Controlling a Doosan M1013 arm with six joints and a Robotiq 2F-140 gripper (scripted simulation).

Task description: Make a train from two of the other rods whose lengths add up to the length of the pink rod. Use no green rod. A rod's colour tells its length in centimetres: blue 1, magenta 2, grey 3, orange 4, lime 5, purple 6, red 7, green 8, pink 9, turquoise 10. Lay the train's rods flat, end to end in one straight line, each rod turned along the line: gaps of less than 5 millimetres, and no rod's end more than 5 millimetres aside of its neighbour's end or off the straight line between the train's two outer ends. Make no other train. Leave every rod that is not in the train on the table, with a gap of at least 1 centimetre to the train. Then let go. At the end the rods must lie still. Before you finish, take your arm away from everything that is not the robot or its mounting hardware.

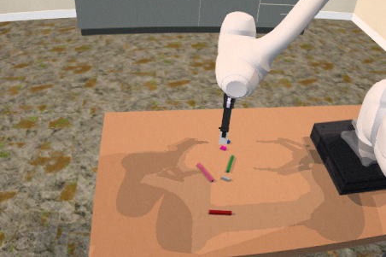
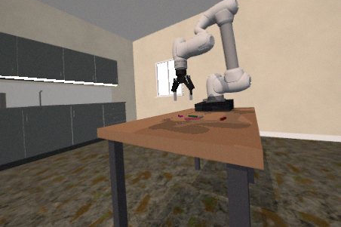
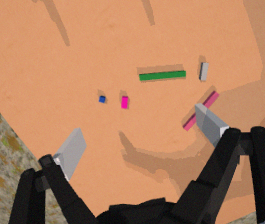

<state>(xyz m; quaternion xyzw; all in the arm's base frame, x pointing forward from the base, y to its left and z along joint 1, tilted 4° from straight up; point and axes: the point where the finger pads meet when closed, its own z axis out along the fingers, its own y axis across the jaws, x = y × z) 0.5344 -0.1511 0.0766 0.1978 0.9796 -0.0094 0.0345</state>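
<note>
My hand is 8 cm short of the red rod, 26 cm to the right of it and 12 cm above it. From my hand the other things lie so: blue rod: 4 cm behind, 5 cm to the right, 12 cm below; then green rod: 1 cm behind, 6 cm to the left, 12 cm below; then magenta rod: 1 cm behind, 2 cm to the right, 12 cm below.
</note>
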